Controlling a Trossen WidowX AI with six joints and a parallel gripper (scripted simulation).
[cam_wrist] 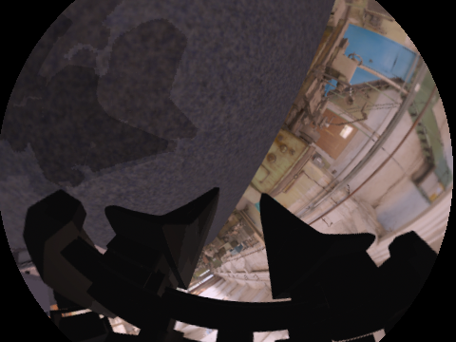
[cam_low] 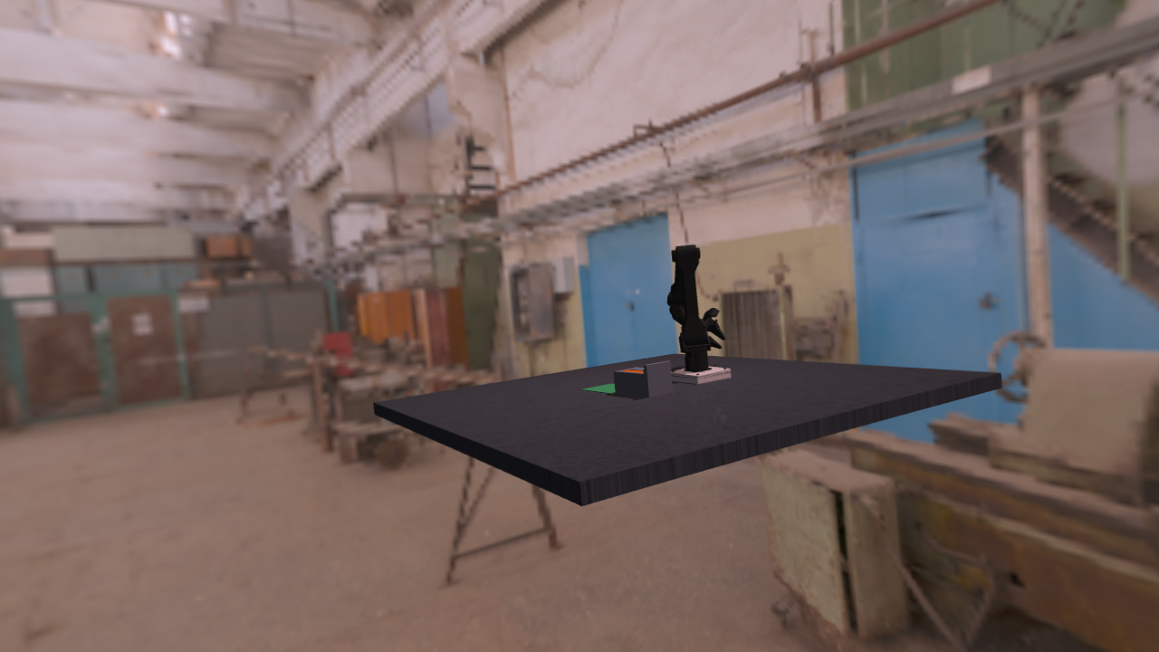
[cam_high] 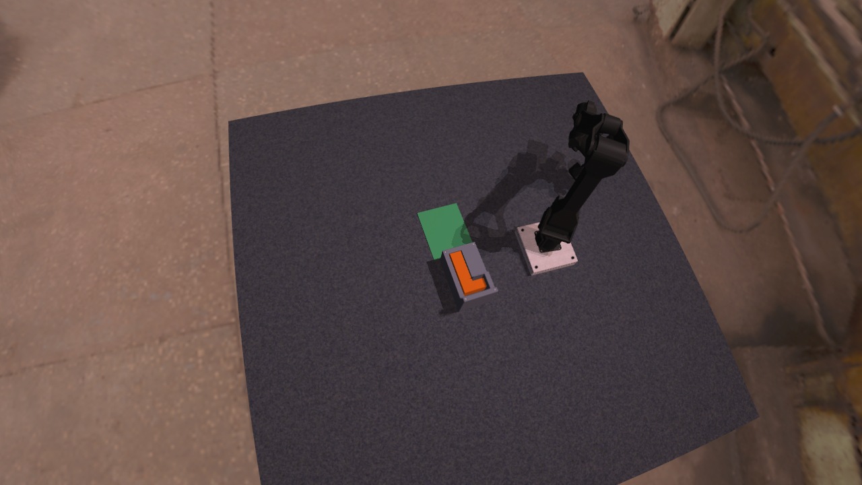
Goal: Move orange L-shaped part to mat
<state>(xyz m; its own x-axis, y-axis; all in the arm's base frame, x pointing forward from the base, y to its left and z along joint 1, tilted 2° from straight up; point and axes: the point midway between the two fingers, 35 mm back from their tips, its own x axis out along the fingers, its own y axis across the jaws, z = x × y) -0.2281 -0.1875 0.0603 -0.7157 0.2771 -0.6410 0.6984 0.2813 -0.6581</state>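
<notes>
My gripper tip is now 50 cm short of the orange L-shaped part, 26 cm to the right of it and 3 cm above it. The rest, counted from my gripper tip: green mat (53 cm ahead, 9 cm to the left, 9 cm below).
</notes>
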